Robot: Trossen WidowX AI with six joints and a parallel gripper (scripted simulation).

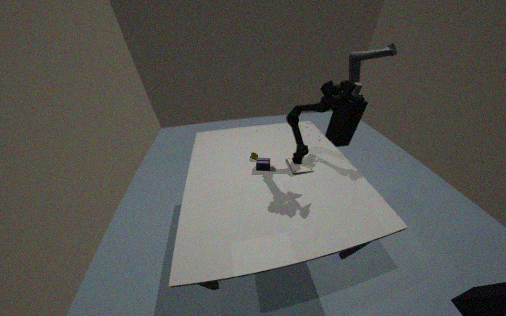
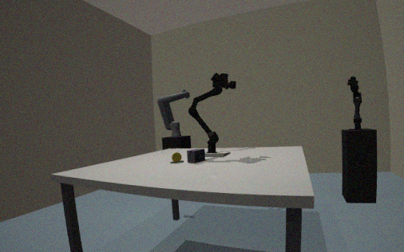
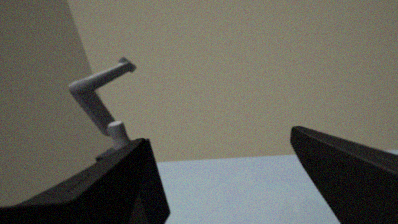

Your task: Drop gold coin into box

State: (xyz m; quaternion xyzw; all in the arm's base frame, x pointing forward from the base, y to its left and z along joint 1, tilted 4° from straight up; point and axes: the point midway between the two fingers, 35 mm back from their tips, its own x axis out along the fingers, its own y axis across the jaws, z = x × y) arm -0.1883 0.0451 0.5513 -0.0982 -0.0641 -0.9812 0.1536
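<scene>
Right now my gripper tip is 58 cm short of the gold coin, 15 cm to the left of it and 53 cm above it.
</scene>
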